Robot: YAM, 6 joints.
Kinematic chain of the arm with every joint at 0, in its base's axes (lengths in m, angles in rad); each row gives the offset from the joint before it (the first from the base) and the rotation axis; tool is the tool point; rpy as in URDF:
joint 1: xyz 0 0 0.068 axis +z
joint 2: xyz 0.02 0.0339 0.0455 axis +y
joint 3: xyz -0.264 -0.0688 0 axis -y
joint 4: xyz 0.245 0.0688 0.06 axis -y
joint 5: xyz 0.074 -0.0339 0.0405 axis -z
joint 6: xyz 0.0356 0 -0.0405 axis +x
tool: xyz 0 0 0 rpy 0 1.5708 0
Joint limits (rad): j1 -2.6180..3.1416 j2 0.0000..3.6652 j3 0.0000..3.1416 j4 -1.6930..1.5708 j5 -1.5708..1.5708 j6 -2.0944..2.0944
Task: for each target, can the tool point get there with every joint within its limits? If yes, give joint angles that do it. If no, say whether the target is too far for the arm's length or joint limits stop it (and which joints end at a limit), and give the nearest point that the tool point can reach.
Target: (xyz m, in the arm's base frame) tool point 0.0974 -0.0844 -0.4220
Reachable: no: joint limits stop it (at a limit: joint 2) | nearest point 0.1101 -0.0954 -0.3654 | short by 0.059 m
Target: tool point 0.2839 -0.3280 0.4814
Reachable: yes | joints 2.3079 0.7776 2.7867 1.2598 -0.2906 0.0206
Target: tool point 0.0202 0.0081 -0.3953
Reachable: no: joint limits stop it (at a limit: joint 2) | nearest point 0.0575 0.0231 -0.3285 | short by 0.078 m
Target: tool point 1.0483 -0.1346 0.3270
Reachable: no: too far | nearest point 0.6278 -0.0806 0.2397 | short by 0.433 m
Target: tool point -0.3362 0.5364 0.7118
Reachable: no: too far | nearest point -0.2485 0.3965 0.5506 | short by 0.231 m
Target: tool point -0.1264 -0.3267 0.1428
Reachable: yes | joints -1.9939 1.9014 0.6812 1.1155 -0.5591 0.5037
